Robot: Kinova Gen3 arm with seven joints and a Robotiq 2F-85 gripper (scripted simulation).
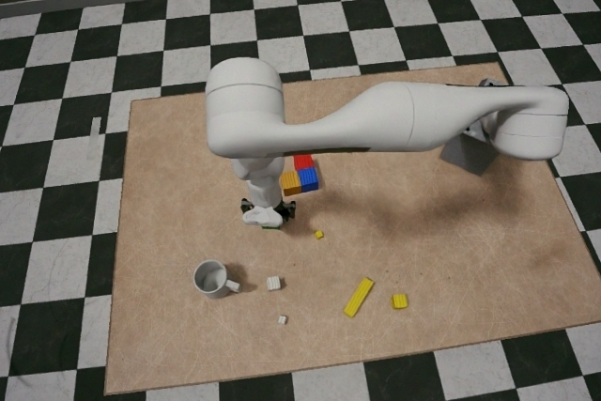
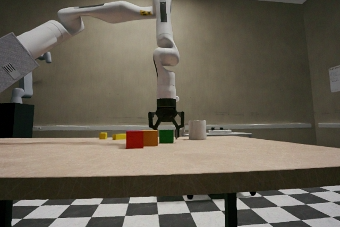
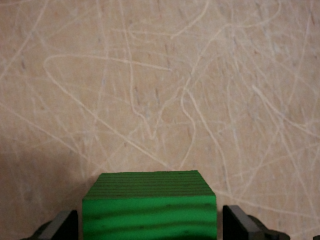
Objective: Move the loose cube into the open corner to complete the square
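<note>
Now: hand right at the green cube. From my hand the other things lie so: blue cube: 130 mm to the right, 90 mm behind; small yellow block: 130 mm behind, 30 mm to the left, 20 mm below; orange cube: 110 mm to the right, 40 mm behind.
</note>
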